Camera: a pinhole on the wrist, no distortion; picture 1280 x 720 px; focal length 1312.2 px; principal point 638.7 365.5 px. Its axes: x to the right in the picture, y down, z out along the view. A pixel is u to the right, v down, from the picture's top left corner.
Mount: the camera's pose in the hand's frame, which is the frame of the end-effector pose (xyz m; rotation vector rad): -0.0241 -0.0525 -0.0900 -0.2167 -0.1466 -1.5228
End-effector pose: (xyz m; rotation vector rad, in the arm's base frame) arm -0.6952 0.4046 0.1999 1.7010 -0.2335 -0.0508
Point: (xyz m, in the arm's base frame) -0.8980 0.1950 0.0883
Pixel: outside the picture
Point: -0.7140 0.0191 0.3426
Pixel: 295 570
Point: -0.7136 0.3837 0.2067
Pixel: 259 442
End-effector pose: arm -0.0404 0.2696 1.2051 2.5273 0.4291 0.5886
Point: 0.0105 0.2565 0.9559
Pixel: 1232 205
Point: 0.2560 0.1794 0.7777
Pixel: 1071 530
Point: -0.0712 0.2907 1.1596
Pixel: 878 191
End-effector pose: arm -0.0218 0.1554 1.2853 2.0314 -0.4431 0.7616
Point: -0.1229 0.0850 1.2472
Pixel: outside the picture
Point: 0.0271 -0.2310 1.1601
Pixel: 538 277
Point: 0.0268 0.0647 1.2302
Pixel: 704 469
